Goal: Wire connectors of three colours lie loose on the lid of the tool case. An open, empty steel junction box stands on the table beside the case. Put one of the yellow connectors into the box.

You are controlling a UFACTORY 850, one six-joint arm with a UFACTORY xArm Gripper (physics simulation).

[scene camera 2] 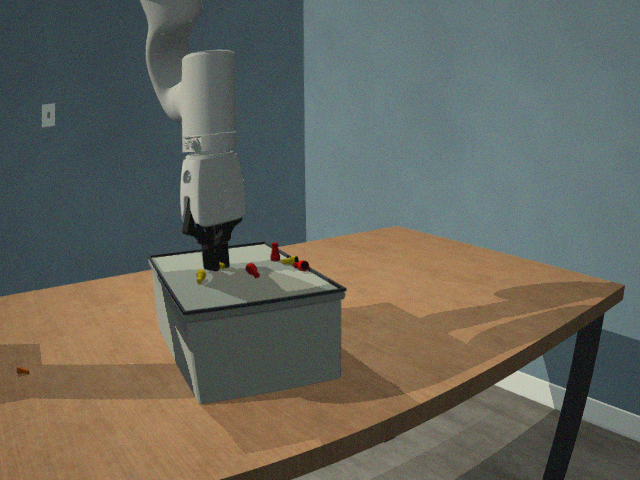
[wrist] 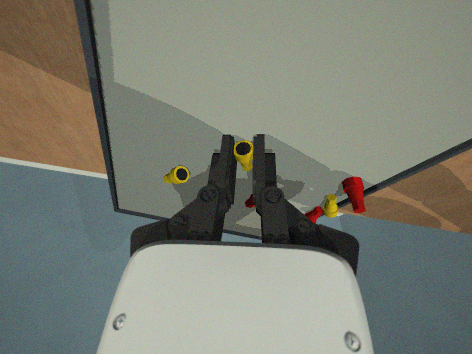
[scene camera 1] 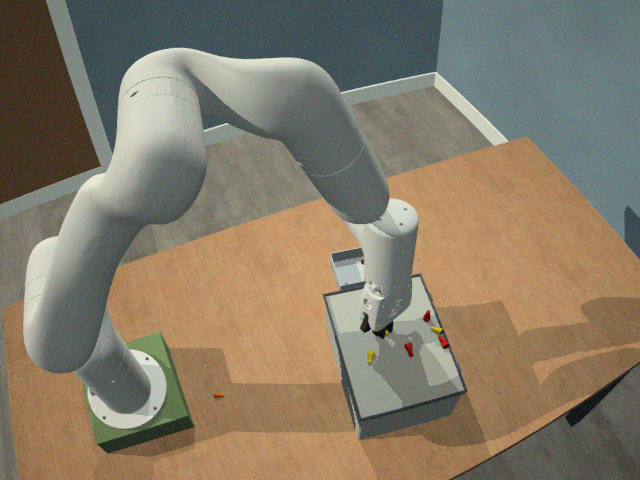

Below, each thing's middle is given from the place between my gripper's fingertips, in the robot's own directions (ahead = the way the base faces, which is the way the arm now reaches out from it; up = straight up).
Labels:
Now: the tool case [scene camera 2: 232, 336] 7 cm below my hand, 3 cm to the right of it and 1 cm ahead of it. The rest, counted from my hand: steel junction box [scene camera 1: 348, 266] (25 cm to the left, 12 cm below, 3 cm ahead).

